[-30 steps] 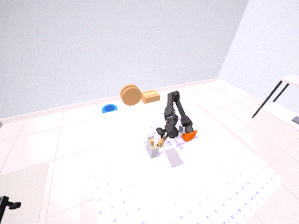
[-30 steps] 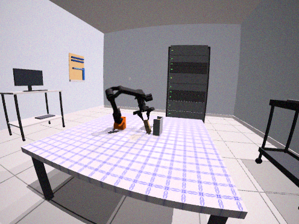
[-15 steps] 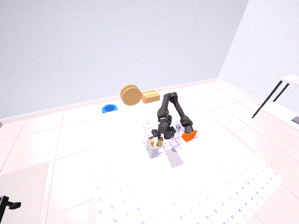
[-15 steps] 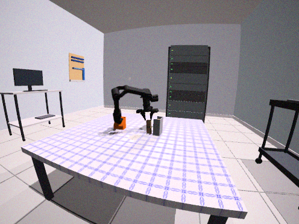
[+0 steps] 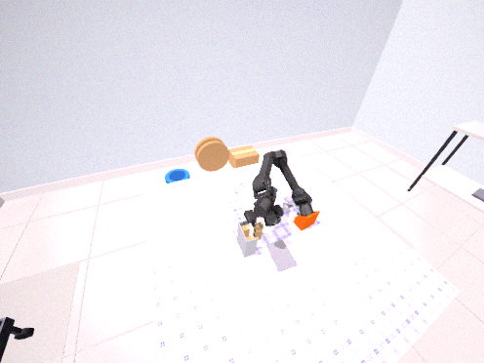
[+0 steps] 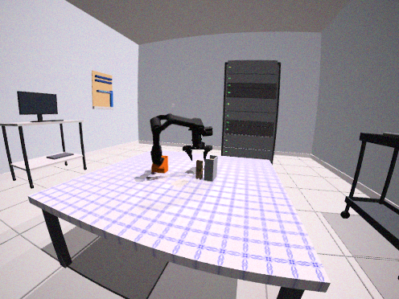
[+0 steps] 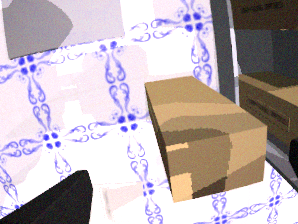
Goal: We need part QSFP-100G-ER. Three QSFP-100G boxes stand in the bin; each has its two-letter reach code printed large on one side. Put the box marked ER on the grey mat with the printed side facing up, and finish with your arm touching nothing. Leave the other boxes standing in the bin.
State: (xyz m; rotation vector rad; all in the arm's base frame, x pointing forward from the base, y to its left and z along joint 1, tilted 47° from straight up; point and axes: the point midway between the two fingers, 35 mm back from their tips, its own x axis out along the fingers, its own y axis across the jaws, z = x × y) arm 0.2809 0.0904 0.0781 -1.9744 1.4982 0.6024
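My gripper tip is 10 mm short of the tan box marked ER, 10 mm to the left of it and 50 mm above it. The rest, counted from my gripper tip: grey mat 70 mm behind, 130 mm to the left, 110 mm below.
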